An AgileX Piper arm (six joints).
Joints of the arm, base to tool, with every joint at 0 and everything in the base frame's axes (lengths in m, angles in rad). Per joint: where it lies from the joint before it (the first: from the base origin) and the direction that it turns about. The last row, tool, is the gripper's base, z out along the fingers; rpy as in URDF.
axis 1: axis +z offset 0 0 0.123
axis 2: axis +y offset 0 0 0
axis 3: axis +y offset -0.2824 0 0.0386
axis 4: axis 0.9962 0 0.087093 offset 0.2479 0 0.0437
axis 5: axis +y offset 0 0 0
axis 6: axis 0.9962 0 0.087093 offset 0.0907 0 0.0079
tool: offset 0 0 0 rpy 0 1.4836 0
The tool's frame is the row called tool.
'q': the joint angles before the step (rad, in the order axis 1, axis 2, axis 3, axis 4, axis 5, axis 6). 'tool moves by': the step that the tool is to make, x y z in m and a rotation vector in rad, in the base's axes. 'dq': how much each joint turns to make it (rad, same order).
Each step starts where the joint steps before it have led.
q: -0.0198, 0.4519, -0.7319, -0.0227, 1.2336, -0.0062
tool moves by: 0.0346, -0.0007, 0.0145, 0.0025, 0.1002, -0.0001
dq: -0.0015, 0.1838, -0.0944, 0.0014, 0.0108, -0.0015
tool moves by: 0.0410, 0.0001, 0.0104, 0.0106, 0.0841, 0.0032
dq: 0.0018, 0.1879, -0.1034, 0.0087, -0.0002, 0.0007
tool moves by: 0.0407, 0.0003, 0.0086, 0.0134, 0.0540, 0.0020
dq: 0.0001, 0.1691, -0.1147, 0.0124, -0.0002, 0.0002
